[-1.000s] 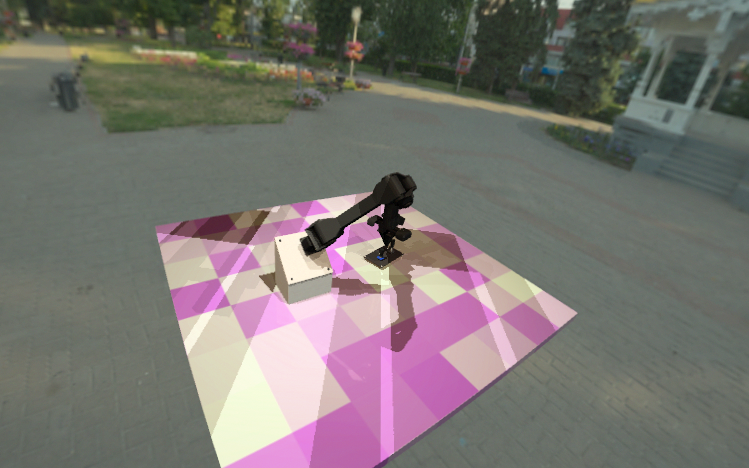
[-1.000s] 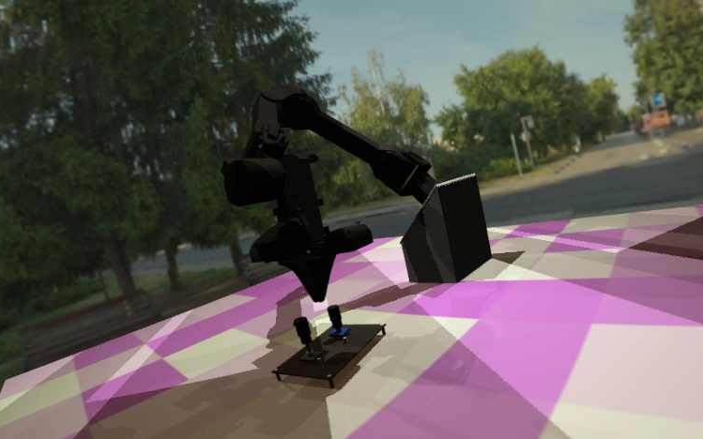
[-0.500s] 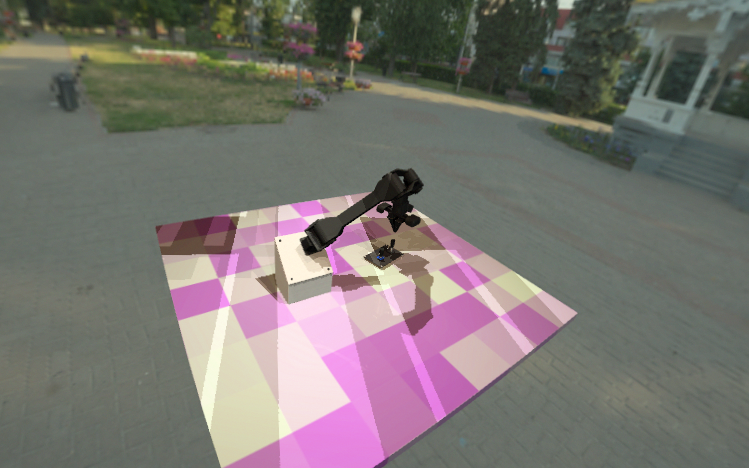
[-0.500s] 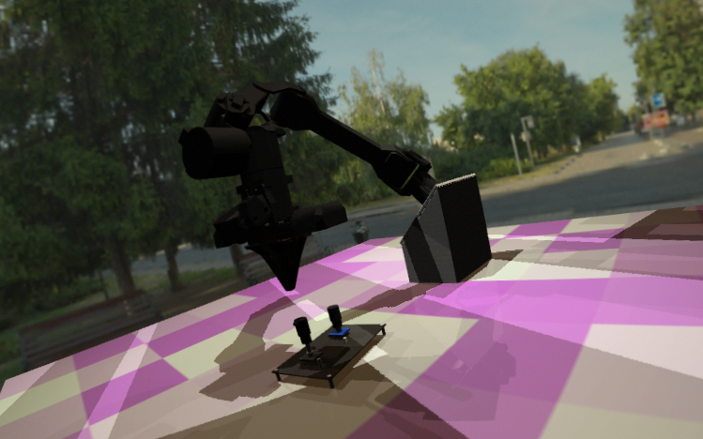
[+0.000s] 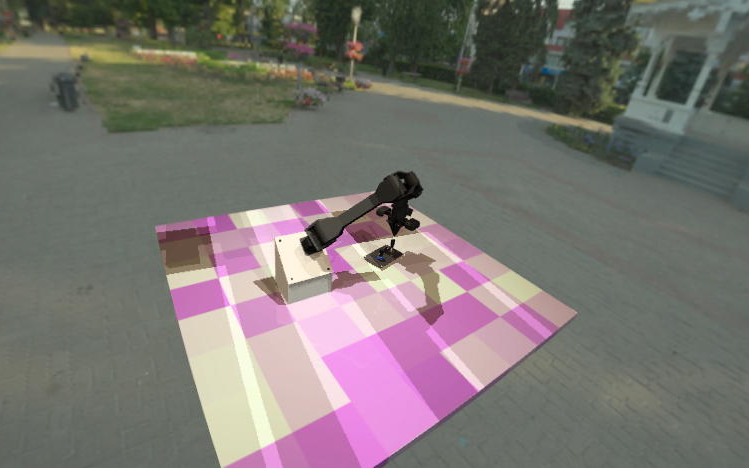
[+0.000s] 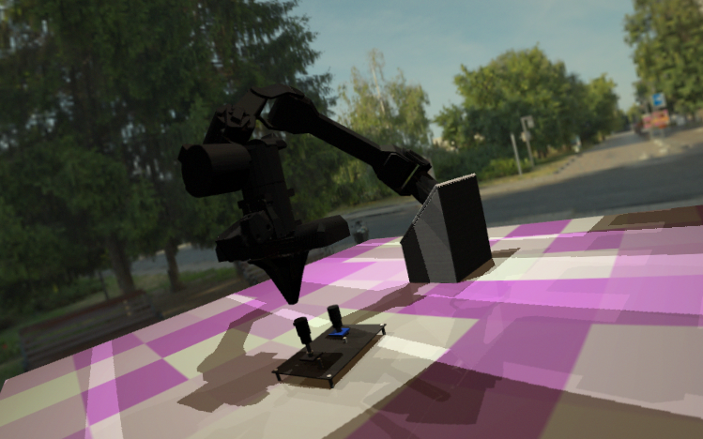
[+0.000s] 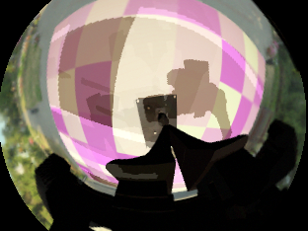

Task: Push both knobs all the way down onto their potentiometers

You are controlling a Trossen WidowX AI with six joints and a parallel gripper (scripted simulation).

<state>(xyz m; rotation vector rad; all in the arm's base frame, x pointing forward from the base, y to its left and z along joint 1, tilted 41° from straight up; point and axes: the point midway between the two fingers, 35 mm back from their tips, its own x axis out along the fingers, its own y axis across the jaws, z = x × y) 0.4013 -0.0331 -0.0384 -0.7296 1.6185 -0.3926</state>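
Now: the grey potentiometer 50 mm below my gripper tip.
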